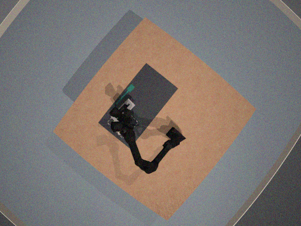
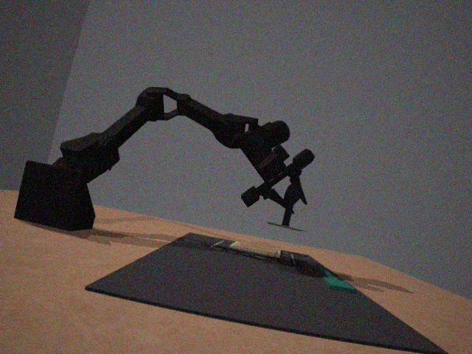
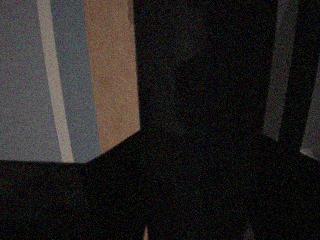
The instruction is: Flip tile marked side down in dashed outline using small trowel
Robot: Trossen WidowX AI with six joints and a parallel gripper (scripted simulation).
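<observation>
My gripper tip is 14 cm to the left of the teal trowel, 11 cm above it and 6 cm short of it. Also, from my gripper tip: tile: 11 cm below, 8 cm to the left, 8 cm behind; then dark mat: 14 cm below, 13 cm to the right, 8 cm behind.
</observation>
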